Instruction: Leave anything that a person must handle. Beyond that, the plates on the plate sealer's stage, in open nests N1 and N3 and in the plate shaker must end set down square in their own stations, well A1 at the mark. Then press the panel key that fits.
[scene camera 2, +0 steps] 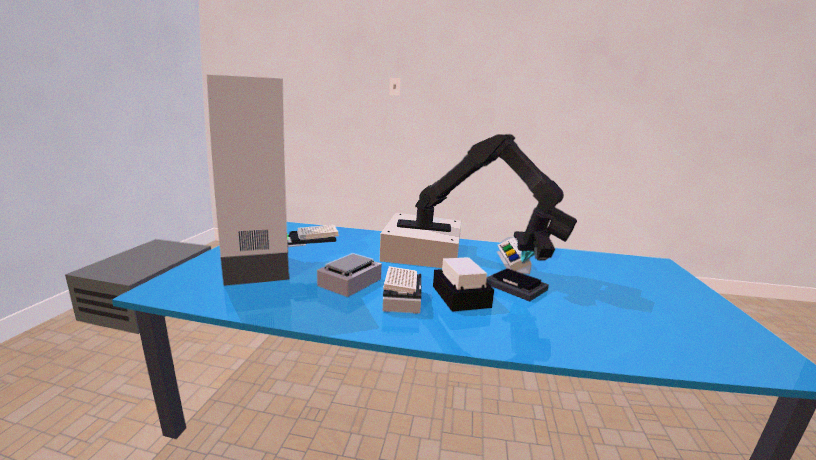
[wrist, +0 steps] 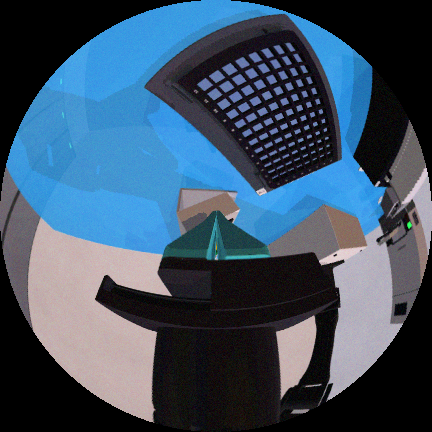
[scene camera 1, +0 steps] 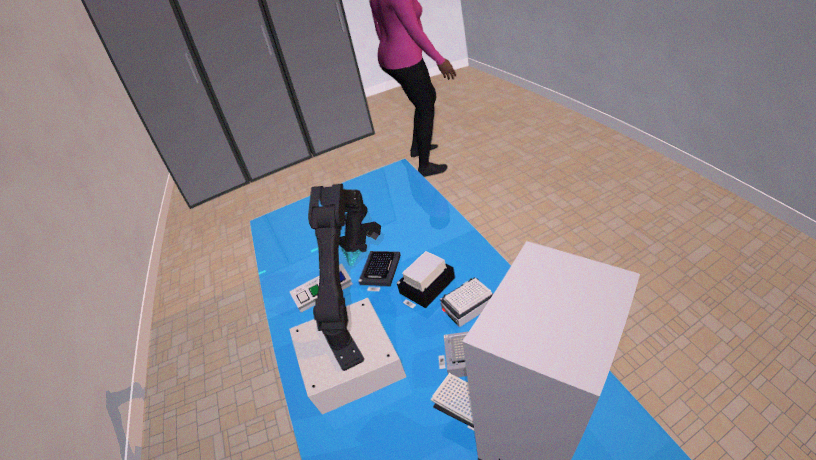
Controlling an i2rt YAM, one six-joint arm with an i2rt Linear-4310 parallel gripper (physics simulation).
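Note:
My gripper (scene camera 1: 353,260) (scene camera 2: 528,256) (wrist: 215,216) is shut, with nothing seen between its teal fingers. It hangs beside the tilted key panel (scene camera 1: 301,297) (scene camera 2: 504,260), whose green, yellow and blue keys show in scene camera 2; the fingers partly hide it in the wrist view. A black plate (scene camera 1: 380,266) (scene camera 2: 518,279) (wrist: 280,105) lies in a dark nest. A white block-like piece (scene camera 1: 424,269) (scene camera 2: 464,272) sits on a black base. A white plate (scene camera 1: 467,294) (scene camera 2: 401,278) sits on a small device. A grey plate (scene camera 2: 349,264) lies on a grey station. Another white plate (scene camera 1: 454,394) (scene camera 2: 317,231) rests on a dark base; its seating is unclear.
A tall cabinet-like tower (scene camera 1: 551,314) (scene camera 2: 248,160) stands on the blue table (scene camera 1: 400,188) (scene camera 2: 617,342) and hides part of the stations in scene camera 1. The arm stands on a white block (scene camera 1: 365,325) (scene camera 2: 420,249). A person (scene camera 1: 400,40) stands beyond the table's far end.

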